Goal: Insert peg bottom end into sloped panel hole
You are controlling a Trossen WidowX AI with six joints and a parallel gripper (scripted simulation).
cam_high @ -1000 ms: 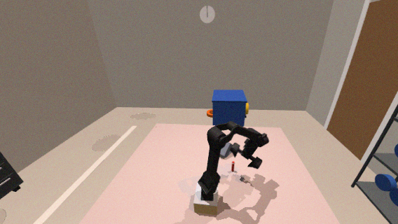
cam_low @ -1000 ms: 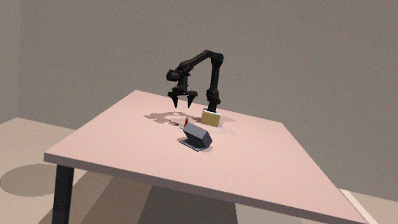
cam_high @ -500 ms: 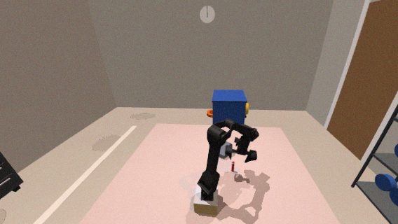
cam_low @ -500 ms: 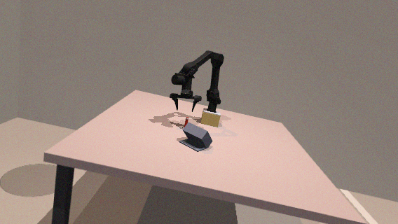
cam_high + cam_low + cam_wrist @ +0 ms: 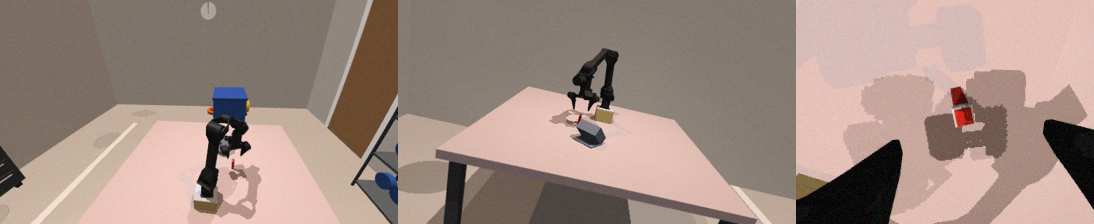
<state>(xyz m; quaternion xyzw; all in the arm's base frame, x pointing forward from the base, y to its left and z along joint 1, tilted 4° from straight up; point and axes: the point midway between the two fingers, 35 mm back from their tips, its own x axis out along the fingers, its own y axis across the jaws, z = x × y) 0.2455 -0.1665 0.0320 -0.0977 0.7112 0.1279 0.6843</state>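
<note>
My gripper tip is now 50 mm above the red peg. Also, from my gripper tip: grey sloped panel: 190 mm ahead, 70 mm to the left, 50 mm below.
</note>
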